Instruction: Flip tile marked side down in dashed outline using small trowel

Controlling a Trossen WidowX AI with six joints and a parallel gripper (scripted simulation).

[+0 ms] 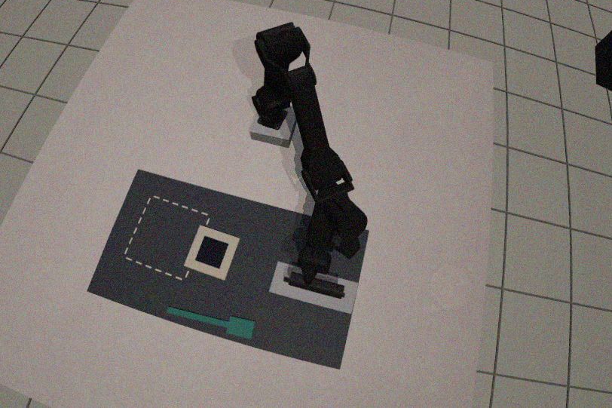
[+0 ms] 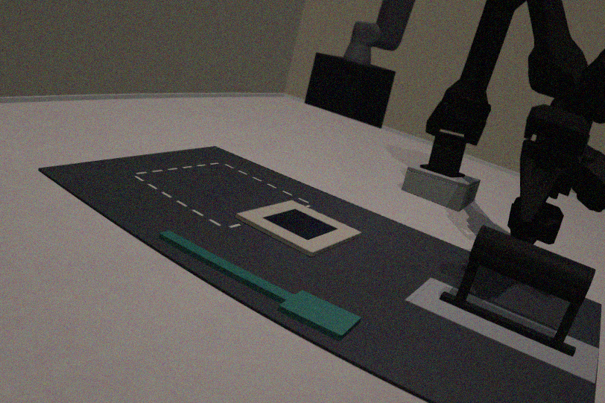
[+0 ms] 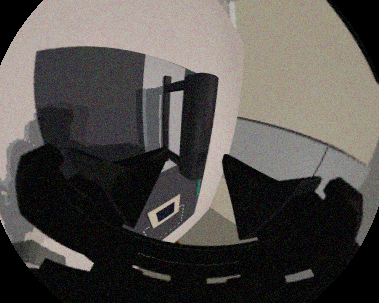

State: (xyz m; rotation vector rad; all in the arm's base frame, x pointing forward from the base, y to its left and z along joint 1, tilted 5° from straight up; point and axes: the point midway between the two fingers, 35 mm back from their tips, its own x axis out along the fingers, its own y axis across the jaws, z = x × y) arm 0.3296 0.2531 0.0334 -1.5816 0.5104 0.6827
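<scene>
Now: gripper tip 4 cm short of the dark mat, 19 cm to the left of it and 10 cm above it. Also, from my gripper tip: teal flat tool 18 cm ahead, 15 cm to the right, 8 cm below; then tile 3 cm ahead, 24 cm to the right, 8 cm below.
</scene>
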